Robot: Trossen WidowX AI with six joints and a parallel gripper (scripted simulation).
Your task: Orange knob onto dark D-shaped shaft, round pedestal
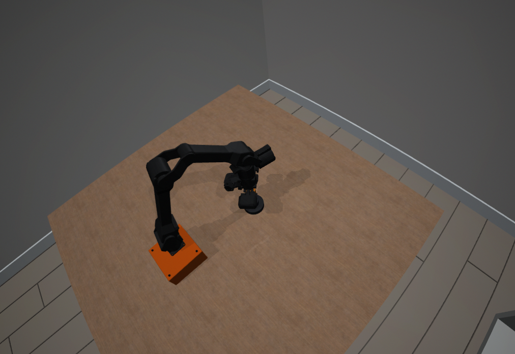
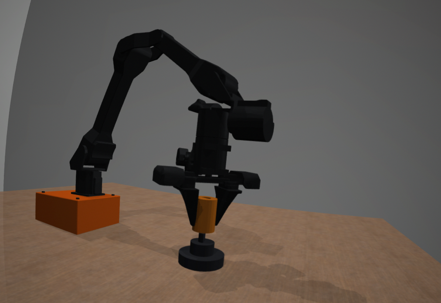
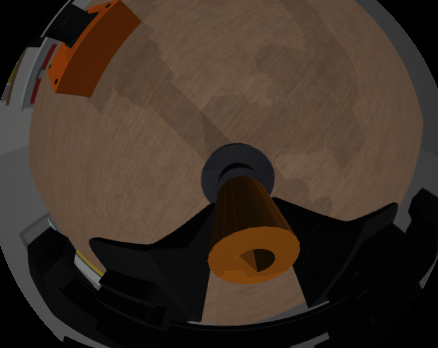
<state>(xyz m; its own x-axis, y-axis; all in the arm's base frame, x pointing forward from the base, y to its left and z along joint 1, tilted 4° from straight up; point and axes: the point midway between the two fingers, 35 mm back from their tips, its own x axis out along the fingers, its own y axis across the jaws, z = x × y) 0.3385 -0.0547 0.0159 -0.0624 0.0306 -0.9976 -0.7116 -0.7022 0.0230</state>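
Now: the orange knob 2 cm above my gripper tip. Also, from my gripper tip: pedestal 4 cm below.
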